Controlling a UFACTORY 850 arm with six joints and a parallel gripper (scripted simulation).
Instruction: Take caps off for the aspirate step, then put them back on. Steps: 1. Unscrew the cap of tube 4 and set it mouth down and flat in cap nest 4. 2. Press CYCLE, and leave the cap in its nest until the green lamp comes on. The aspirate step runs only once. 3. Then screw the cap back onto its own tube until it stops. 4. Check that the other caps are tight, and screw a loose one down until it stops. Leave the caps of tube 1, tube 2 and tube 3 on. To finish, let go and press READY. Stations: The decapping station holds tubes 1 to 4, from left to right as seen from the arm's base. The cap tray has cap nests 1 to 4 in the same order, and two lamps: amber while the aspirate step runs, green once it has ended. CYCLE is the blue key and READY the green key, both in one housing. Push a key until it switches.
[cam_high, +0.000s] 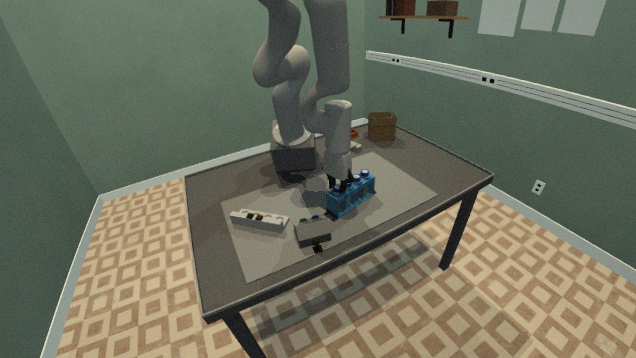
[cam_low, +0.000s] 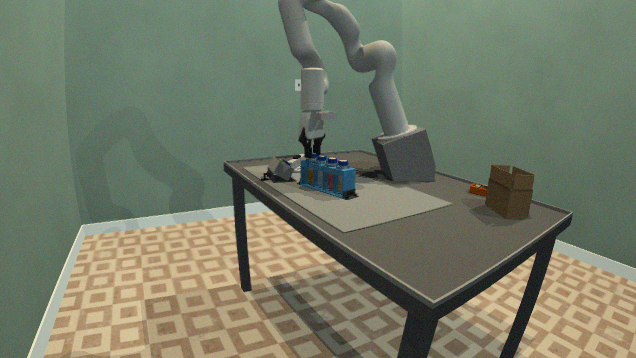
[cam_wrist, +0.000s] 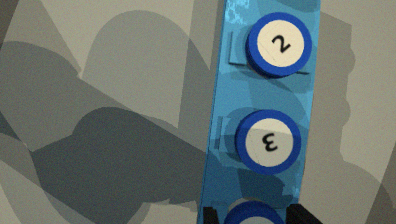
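Right now my hand is 1 cm above the blue cap marked 4. From my hand the other things lie so: blue key (12 cm to the right, 6 cm below, 3 cm ahead); then green key (17 cm to the right, 6 cm below, 2 cm ahead); then grey key housing (15 cm to the right, 8 cm below, 4 cm ahead).
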